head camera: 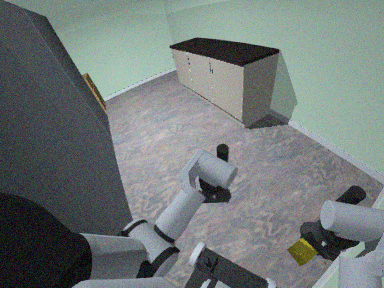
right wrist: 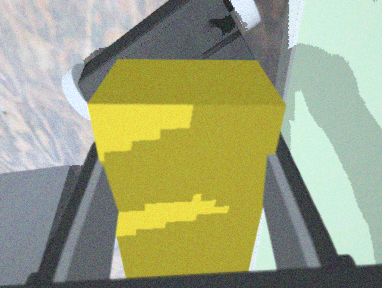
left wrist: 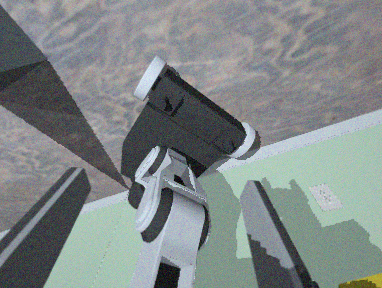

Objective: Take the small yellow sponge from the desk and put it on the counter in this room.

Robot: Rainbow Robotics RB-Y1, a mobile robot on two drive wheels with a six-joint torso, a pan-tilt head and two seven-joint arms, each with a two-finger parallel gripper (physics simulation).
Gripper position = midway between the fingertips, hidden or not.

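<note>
The left gripper (left wrist: pixel 168 183) is visible, and so is the right gripper (head camera: pixel 309 244), which the right wrist view shows too, with the gripper (right wrist: pixel 186 149) sharing that view with a yellow sponge (right wrist: pixel 184 143). The scene also contains a counter (head camera: pixel 237 79).
</note>
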